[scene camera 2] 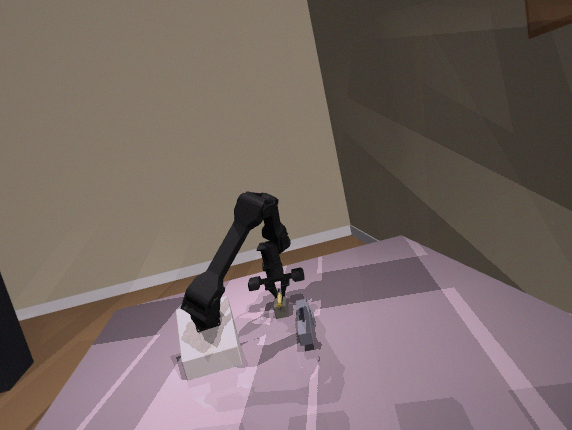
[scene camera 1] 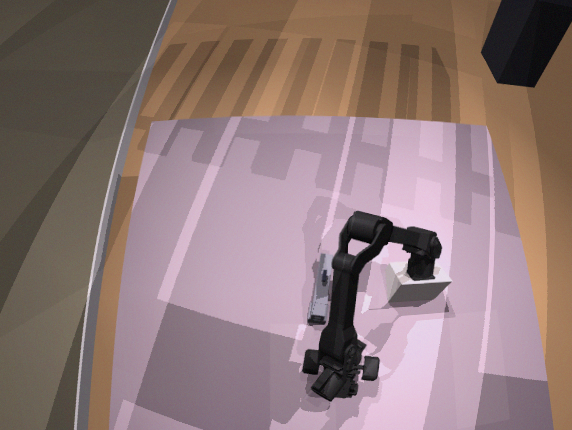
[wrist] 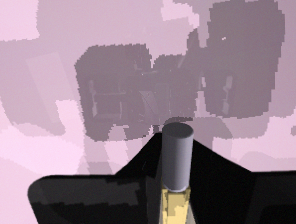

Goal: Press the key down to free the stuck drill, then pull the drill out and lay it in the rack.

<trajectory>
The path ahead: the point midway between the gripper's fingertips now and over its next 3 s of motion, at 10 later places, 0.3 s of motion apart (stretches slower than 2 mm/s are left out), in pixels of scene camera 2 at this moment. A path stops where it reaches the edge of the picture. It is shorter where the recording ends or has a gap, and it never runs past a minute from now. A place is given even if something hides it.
My gripper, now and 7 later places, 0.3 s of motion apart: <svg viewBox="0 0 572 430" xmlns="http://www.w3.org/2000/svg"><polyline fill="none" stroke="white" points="281,302 281,303 281,303 279,297 278,287 278,278 278,256 274,226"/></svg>
</trajectory>
